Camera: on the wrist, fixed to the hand. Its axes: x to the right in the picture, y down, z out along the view.
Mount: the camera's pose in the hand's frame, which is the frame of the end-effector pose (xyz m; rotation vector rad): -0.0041 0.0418 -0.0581 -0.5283 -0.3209 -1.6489
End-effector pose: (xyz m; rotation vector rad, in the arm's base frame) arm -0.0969 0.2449 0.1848 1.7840 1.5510 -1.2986
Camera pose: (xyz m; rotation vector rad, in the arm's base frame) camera -0.0369 0.2785 0.2050 -0.3427 2.7778 -1.2925
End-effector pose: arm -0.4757 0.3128 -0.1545 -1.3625 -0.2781 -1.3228
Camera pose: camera -0.4744 0.2552 -0.1972 1.3932 1.2495 2.0185
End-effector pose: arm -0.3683 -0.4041 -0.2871 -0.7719 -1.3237 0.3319
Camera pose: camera -0.3057 -0.3951 -0.3209 0.1679 -1.9392 -1.2810
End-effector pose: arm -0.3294 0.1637 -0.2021 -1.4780 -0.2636 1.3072
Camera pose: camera -0.3033 0.1124 -0.2448 -0.8514 -1.6899 0.0460
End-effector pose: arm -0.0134 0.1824 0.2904 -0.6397 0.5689 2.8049
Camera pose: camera 0.0001 0.1202 0.2574 -0.3697 -0.5911 1.3334
